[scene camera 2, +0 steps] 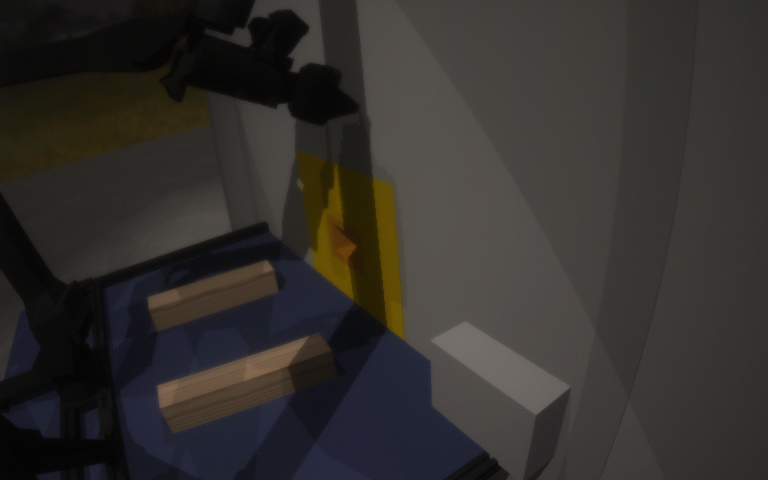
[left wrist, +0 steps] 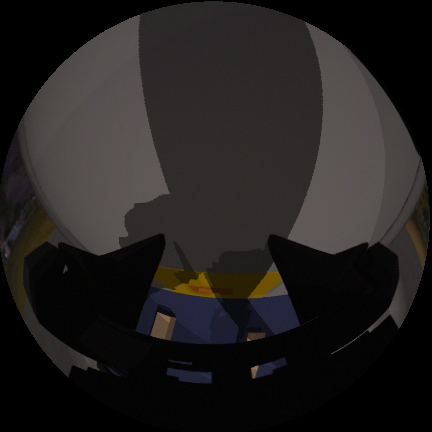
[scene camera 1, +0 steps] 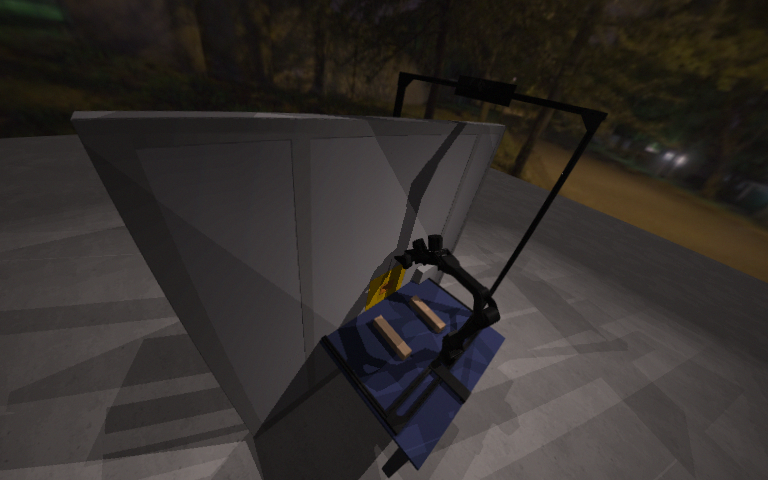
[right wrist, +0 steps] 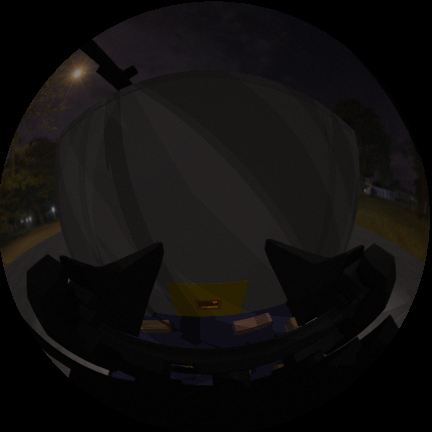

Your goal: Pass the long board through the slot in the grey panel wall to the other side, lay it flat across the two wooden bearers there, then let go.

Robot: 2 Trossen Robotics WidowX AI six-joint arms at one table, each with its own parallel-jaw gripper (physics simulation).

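Frame: origin at the left arm's base, x ahead, y left, z up, level; millimetres.
Where they show: left gripper, fingertip midpoint: (scene camera 2: 335, 102) (left wrist: 217, 240) (scene camera 1: 399, 254); right gripper, fingertip midpoint: (right wrist: 214, 246); left arm's base, origin of the base link: (scene camera 2: 85, 390) (scene camera 1: 447, 358).
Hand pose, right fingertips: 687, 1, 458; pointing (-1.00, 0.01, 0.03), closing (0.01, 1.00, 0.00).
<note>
Each offset is from my right fingertips to the top centre of the thing, as dx, dy, dz. "spot": to the spot under its first point. Level surfaces: height alone.
The grey panel wall (scene camera 1: 351, 198) (scene camera 2: 481, 237) (left wrist: 90, 125) (right wrist: 210, 225) has a yellow patch with an orange-rimmed slot {spot: -238, +23, -393} (scene camera 2: 344, 243) (left wrist: 210, 290) (right wrist: 208, 304). Two wooden bearers, one {-449, +127, -433} (scene camera 1: 391, 337) {-473, -120, -433} (scene camera 2: 246, 379) and another (scene camera 1: 427, 314) (scene camera 2: 212, 294), lie apart on the blue table. My left gripper (scene camera 1: 399, 260) (scene camera 2: 357, 106) (left wrist: 217, 240) is open and empty, above the slot, facing the wall on the bearers' side. My right gripper (right wrist: 214, 246) is open and empty, facing the wall's other side. A reddish wooden piece {-125, +154, -427} (right wrist: 252, 324) lies low before it; I cannot tell whether it is the long board.
A light grey block {spot: -283, -350, -377} (scene camera 2: 498, 367) stands against the wall at the edge of the blue table {dz -477} (scene camera 1: 433, 418) (scene camera 2: 368, 435). A black overhead frame (scene camera 1: 539, 215) rises behind the left arm. More wooden pieces, one {-117, -232, -433} (right wrist: 156, 326) and another {-15, +308, -414} (right wrist: 291, 325), show in the right wrist view.
</note>
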